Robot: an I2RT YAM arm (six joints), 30 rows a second.
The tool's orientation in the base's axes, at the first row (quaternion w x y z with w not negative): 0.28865 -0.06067 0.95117 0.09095
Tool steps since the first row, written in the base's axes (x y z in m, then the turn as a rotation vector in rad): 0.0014 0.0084 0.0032 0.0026 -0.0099 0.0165; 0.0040 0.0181 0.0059 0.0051 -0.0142 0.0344; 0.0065 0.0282 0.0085 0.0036 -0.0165 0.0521; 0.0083 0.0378 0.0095 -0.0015 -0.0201 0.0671; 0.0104 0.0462 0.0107 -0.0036 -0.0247 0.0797; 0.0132 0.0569 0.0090 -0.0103 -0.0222 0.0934; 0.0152 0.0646 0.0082 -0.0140 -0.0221 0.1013; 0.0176 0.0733 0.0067 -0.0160 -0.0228 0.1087; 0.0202 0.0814 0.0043 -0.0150 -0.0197 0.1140
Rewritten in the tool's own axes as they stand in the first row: -0.0035 0.0084 -0.0001 -0.0108 -0.0078 -0.0141; -0.0077 0.0178 0.0011 -0.0226 -0.0100 -0.0283; -0.0119 0.0276 0.0024 -0.0311 -0.0095 -0.0441; -0.0146 0.0368 0.0046 -0.0351 -0.0101 -0.0598; -0.0175 0.0448 0.0065 -0.0401 -0.0125 -0.0722; -0.0195 0.0546 0.0116 -0.0424 -0.0071 -0.0865; -0.0212 0.0616 0.0149 -0.0438 -0.0052 -0.0949; -0.0229 0.0695 0.0192 -0.0462 -0.0046 -0.1021; -0.0242 0.0767 0.0243 -0.0502 -0.0010 -0.1053
